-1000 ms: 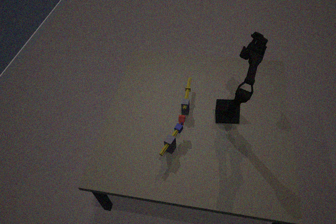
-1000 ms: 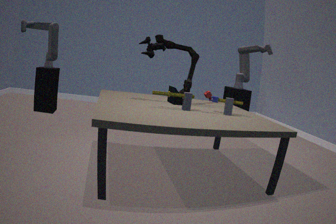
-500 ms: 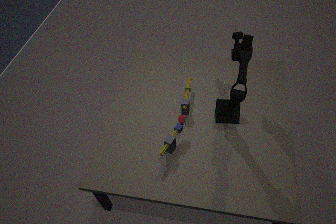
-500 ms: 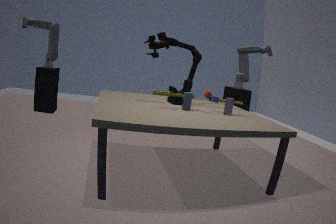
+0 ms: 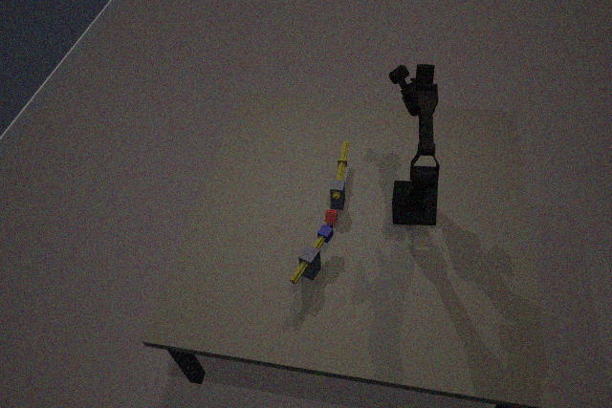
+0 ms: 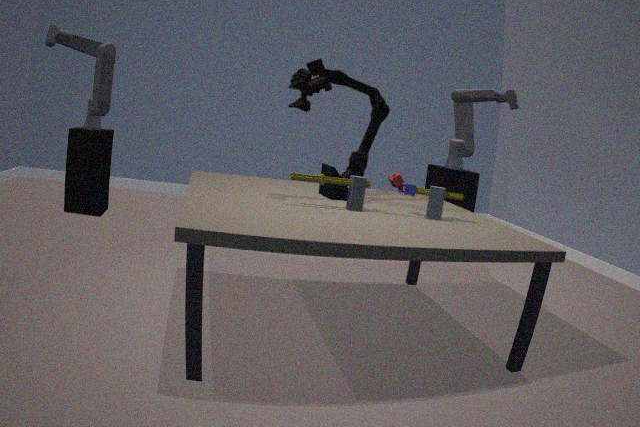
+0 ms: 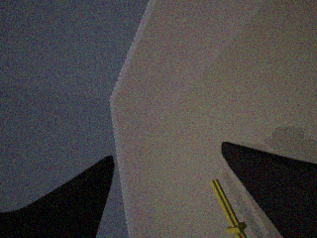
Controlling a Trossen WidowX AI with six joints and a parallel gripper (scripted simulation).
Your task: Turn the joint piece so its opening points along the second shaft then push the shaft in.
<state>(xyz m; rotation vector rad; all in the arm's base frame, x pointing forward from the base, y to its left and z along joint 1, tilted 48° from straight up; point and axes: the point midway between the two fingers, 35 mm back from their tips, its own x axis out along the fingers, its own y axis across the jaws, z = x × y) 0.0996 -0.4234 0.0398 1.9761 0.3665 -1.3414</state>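
My gripper tip is now 20 cm short of the red square joint piece, 42 cm to the right of it and 27 cm above it.
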